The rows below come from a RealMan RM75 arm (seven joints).
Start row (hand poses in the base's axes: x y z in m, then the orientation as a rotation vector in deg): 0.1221, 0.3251, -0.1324, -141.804, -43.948, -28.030
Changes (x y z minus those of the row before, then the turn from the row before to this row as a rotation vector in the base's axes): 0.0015, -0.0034, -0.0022, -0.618, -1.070, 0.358; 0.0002, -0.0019, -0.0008, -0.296, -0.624, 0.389; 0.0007, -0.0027, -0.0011, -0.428, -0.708, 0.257; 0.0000, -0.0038, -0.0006, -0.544, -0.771, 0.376; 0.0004, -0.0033, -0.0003, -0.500, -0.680, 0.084; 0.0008, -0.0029, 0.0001, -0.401, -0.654, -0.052; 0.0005, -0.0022, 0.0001, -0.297, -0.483, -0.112; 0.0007, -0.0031, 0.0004, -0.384, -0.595, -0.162; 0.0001, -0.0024, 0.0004, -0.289, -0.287, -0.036; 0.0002, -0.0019, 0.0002, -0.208, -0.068, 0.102
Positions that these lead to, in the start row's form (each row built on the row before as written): 0.1236, 0.3217, -0.1346, -142.120, -45.066, -29.099; 0.1238, 0.3198, -0.1354, -142.146, -45.908, -29.677; 0.1245, 0.3171, -0.1365, -142.350, -46.685, -30.374; 0.1245, 0.3133, -0.1371, -142.585, -47.684, -31.080; 0.1249, 0.3100, -0.1374, -142.940, -48.279, -31.784; 0.1257, 0.3071, -0.1373, -143.279, -48.654, -32.532; 0.1262, 0.3049, -0.1372, -143.569, -48.843, -33.111; 0.1269, 0.3018, -0.1368, -143.954, -49.055, -33.829; 0.1270, 0.2994, -0.1364, -144.208, -49.260, -34.133; 0.1272, 0.2975, -0.1362, -144.329, -49.513, -34.130
